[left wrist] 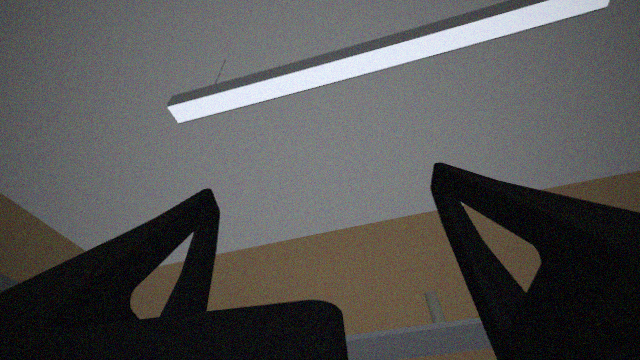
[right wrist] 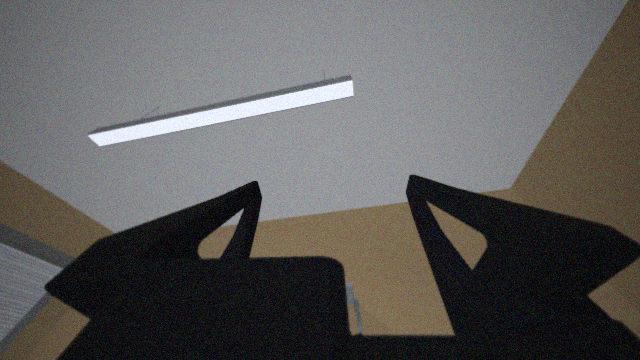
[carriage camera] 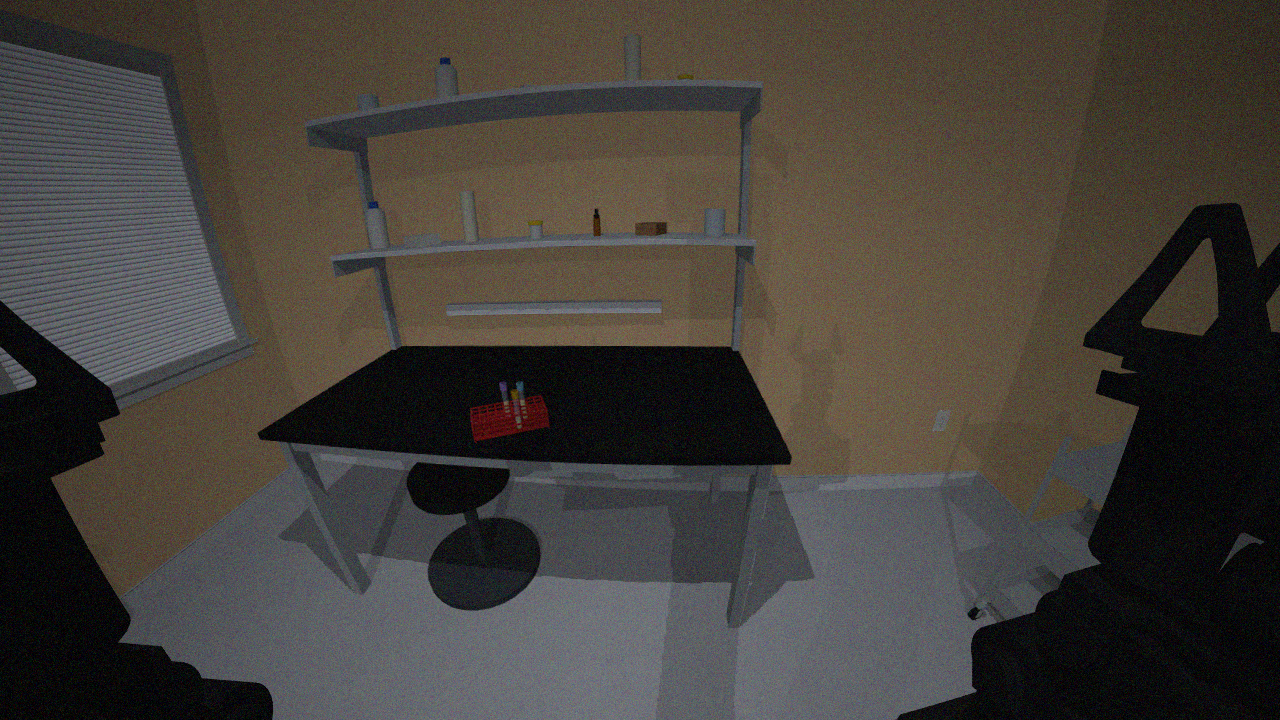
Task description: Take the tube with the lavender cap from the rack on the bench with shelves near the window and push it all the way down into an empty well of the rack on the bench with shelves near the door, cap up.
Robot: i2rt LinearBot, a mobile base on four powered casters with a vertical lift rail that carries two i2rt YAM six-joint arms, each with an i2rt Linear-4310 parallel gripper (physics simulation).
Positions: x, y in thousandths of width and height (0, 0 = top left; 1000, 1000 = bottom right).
red rack: carriage camera 389, 591; not seen in the left wrist view (out of frame); not seen in the right wrist view (out of frame)
